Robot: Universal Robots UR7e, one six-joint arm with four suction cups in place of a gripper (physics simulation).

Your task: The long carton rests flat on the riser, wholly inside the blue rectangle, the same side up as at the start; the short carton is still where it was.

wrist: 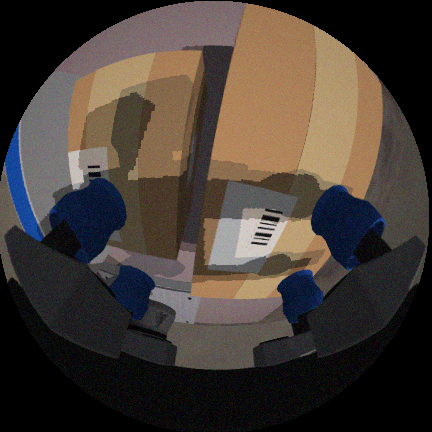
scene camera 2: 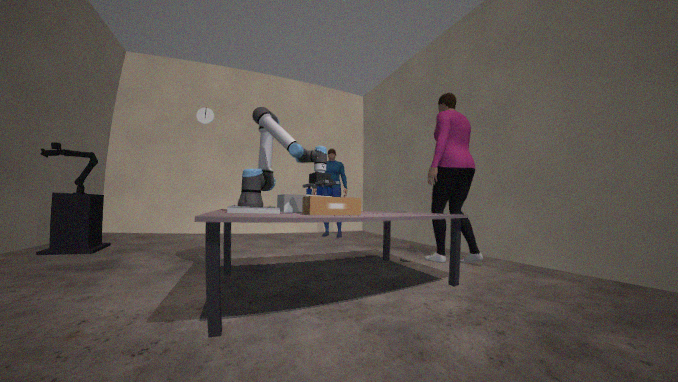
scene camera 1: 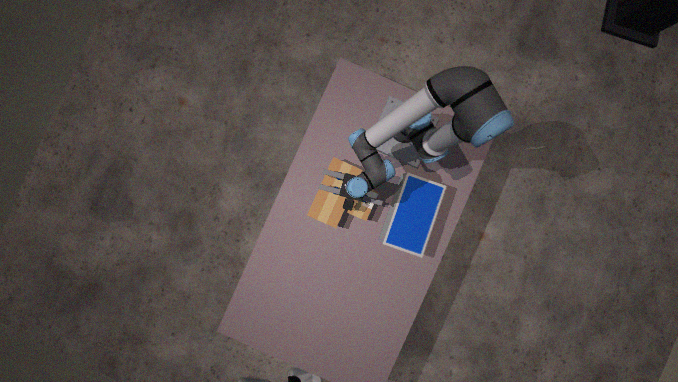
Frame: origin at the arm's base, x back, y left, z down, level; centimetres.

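Seen in the pictures: hand, tool point: (wrist: 218, 258) (scene camera 2: 319, 193); arm's base, link origin: (wrist: 152, 307) (scene camera 2: 250, 206).
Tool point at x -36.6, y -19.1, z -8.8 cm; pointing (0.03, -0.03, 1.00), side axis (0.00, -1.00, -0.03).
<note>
Offsets run from my tool point to a thing's top centre. Level surfaces: height alone.
The long carton @(dx -4.5, dy -7.1, dz +2.0 cm) (scene camera 1: 325, 209) (scene camera 2: 325, 210) (wrist: 270, 100) lies flat on the table, taped, with a barcode label on top. The short carton @(dx -5.6, dy +7.3, dz +2.0 cm) (scene camera 1: 367, 214) (wrist: 165, 125) lies beside it, across a narrow gap, nearer the riser; the long carton hides it in scene camera 2. The grey riser @(dx -5.0, dy +32.4, dz +0.1 cm) (scene camera 2: 289, 203) (wrist: 45, 115) bears the bare blue rectangle @(dx -5.0, dy +32.4, dz +0.1 cm) (scene camera 1: 415, 215) (wrist: 14, 185) with a white border. My gripper (scene camera 1: 350, 190) (scene camera 2: 318, 190) (wrist: 218, 257) hangs a little above the cartons, cups down, open and holding nothing. Its arm hides part of the cartons in scene camera 1.
The arm's base plate (scene camera 2: 252, 210) (wrist: 175, 298) is on the table @(dz +12.1 cm) (scene camera 1: 300, 280) (scene camera 2: 400, 216). A person in pink (scene camera 2: 452, 140) stands beyond the table's right end. A person in blue (scene camera 2: 337, 172) stands behind. A black pedestal (scene camera 2: 76, 220) with a small arm stands at the left.
</note>
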